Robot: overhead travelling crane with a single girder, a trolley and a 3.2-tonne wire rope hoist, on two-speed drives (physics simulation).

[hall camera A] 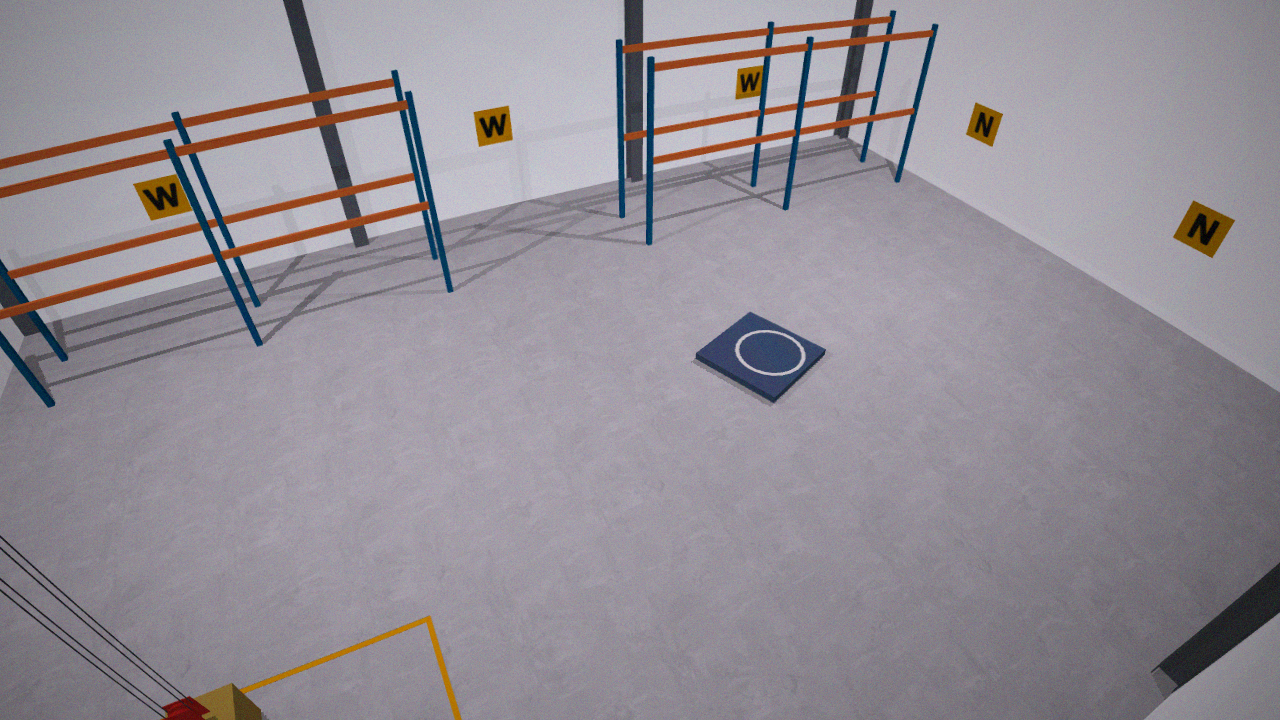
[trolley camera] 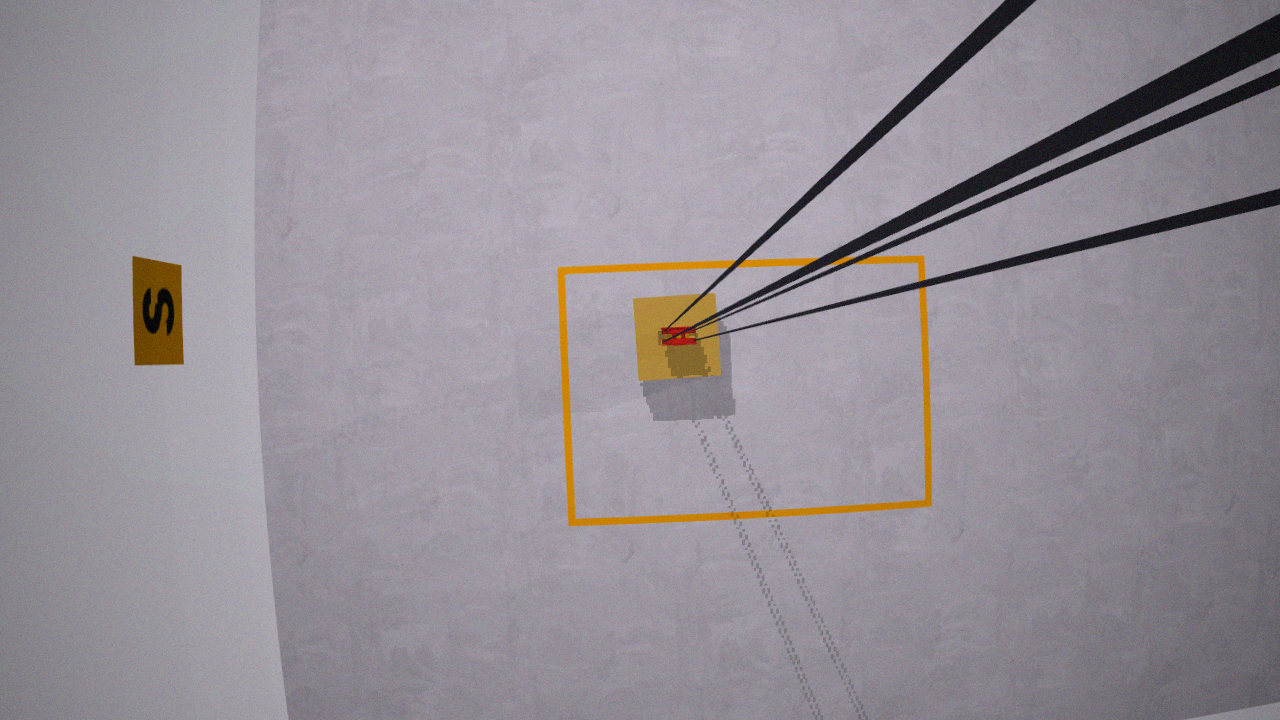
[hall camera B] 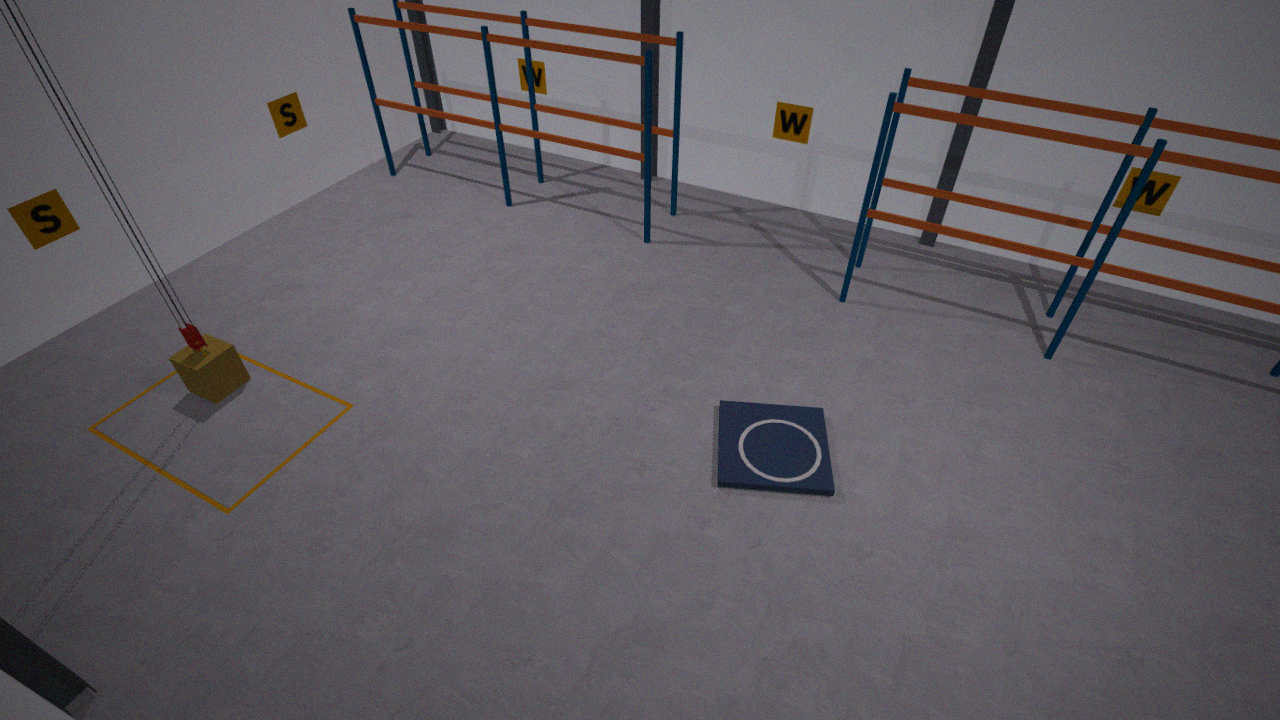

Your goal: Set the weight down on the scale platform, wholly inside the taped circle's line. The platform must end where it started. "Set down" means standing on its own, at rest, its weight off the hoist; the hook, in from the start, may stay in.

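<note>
The weight, a yellow-brown block (hall camera A: 235, 702) (hall camera B: 216, 379) (trolley camera: 651, 313), is upright inside a yellow floor outline. The red hook block (hall camera A: 184, 707) (hall camera B: 192, 336) (trolley camera: 678, 335) is at its top, with the hook in the weight. The ropes run straight and slanted. The weight's shadow shows beside its base; whether it touches the floor is hard to tell. The blue scale platform (hall camera A: 720, 354) (hall camera B: 729, 416) lies flat, far from the weight. Its white taped circle (hall camera A: 768, 331) (hall camera B: 741, 447) is fully visible. The platform does not show in the trolley view.
The yellow floor outline (hall camera A: 336, 654) (hall camera B: 290, 458) (trolley camera: 564, 358) surrounds the weight. Two blue and orange racks (hall camera A: 649, 152) (hall camera B: 647, 152) stand along the W wall. The S sign (hall camera B: 43, 218) (trolley camera: 158, 310) hangs on the wall nearest the weight.
</note>
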